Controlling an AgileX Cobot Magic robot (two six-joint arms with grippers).
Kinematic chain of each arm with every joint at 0, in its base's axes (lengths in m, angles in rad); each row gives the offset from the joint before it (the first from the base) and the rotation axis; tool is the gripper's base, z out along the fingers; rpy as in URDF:
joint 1: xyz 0 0 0.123 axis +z
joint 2: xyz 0 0 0 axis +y
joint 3: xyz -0.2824 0 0.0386 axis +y
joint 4: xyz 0.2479 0 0.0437 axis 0.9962 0 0.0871
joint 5: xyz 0 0 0 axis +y
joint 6: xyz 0.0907 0 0.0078 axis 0.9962 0 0.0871
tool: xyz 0 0 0 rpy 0 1.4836 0
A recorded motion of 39 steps. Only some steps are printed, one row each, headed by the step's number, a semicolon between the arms.
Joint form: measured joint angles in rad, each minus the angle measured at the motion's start. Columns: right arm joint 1, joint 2, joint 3, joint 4, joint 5, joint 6; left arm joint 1, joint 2, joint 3, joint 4, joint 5, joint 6.
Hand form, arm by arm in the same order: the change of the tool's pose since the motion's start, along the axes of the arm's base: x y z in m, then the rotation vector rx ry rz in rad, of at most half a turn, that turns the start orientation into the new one. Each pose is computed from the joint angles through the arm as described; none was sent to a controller.
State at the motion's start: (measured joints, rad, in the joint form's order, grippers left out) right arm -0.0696 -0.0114 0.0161 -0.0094 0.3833 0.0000; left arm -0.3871 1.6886 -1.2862 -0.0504 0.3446 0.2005
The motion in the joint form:
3: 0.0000 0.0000 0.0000 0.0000 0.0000 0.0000; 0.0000 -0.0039 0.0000 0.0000 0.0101 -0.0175
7: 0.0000 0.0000 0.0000 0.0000 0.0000 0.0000; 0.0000 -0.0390 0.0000 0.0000 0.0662 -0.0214
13: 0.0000 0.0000 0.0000 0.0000 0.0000 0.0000; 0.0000 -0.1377 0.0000 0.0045 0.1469 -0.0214
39: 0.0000 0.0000 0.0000 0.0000 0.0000 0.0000; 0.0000 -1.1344 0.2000 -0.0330 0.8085 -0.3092
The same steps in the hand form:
3: 0.0000 0.0000 0.0000 0.0000 0.0000 0.0000; -0.0011 0.0004 0.0008 -0.0105 0.0113 0.0103
7: 0.0000 0.0000 0.0000 0.0000 0.0000 0.0000; -0.0097 0.0036 0.0103 -0.0060 0.0322 0.0101
13: 0.0000 0.0000 0.0000 0.0000 0.0000 0.0000; -0.0313 0.0123 0.0408 -0.0096 0.0141 0.0052
39: 0.0000 0.0000 0.0000 0.0000 0.0000 0.0000; -0.3158 0.1229 0.1355 -0.2993 0.0010 0.1172

